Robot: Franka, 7 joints.
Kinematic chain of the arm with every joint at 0, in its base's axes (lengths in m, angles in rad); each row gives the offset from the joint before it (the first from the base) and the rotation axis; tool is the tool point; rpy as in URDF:
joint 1: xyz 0 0 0.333 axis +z
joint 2: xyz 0 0 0 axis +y
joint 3: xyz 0 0 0.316 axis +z
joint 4: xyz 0.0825 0 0 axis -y
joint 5: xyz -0.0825 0 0.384 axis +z
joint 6: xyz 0 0 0 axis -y
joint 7: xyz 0.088 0 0 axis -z
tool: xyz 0 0 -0.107 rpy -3.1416 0 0
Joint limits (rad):
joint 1: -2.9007..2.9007
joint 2: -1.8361..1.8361
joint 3: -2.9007..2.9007
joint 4: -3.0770..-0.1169
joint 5: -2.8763..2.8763
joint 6: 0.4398..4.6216
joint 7: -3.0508..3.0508
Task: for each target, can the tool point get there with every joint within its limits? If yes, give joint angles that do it. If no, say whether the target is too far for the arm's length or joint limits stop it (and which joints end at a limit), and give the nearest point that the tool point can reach.
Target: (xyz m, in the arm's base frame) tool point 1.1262 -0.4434 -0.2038
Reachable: no: too far | nearest point 0.7297 -0.2873 -0.0148 | short by 0.466 m
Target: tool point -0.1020 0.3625 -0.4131
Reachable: no: joint limits stop it (at a limit: joint 2) | nearest point -0.0994 0.3534 -0.3541 | short by 0.060 m
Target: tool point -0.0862 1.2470 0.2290
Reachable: no: too far | nearest point -0.0590 0.8529 0.2619 | short by 0.396 m
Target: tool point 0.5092 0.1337 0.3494
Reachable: yes | joints 1.3365 0.1031 -1.1087 -2.4530 -0.1470 3.1214 1.6393
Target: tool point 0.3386 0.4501 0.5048
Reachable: yes | joints -0.9076 0.0800 1.7452 -1.9840 1.0905 1.9182 2.0375
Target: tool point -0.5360 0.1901 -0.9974
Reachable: no: too far | nearest point -0.3859 0.1369 -0.3456 | short by 0.671 m
